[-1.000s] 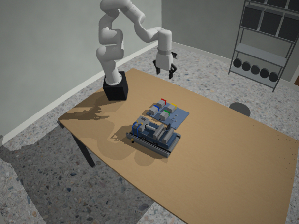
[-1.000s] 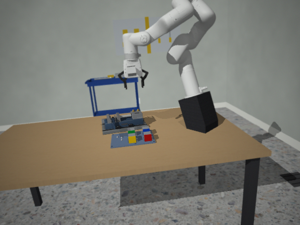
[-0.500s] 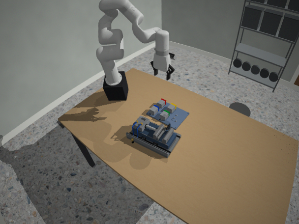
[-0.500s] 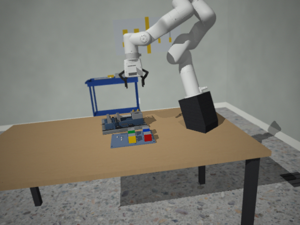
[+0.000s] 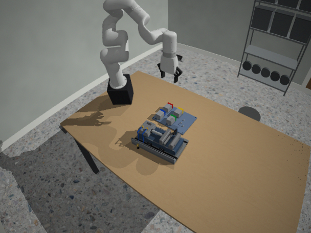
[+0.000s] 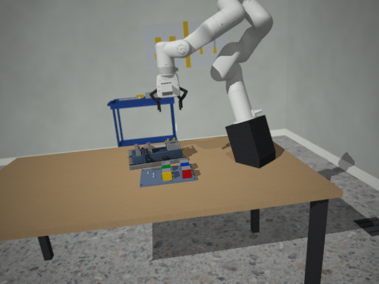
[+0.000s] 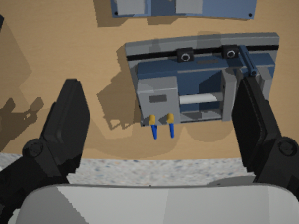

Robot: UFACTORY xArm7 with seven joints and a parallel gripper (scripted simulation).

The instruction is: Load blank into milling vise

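Right now the blue-ended blank is 290 mm below my hand, 40 mm to the right of it and 40 mm behind it. The rest, counted from my hand: red-ended blank (290 mm below, 50 mm to the left, 50 mm behind); yellow-ended blank (290 mm below, 60 mm to the left, 40 mm ahead); green-ended blank (290 mm below, 50 mm ahead, 30 mm to the right).
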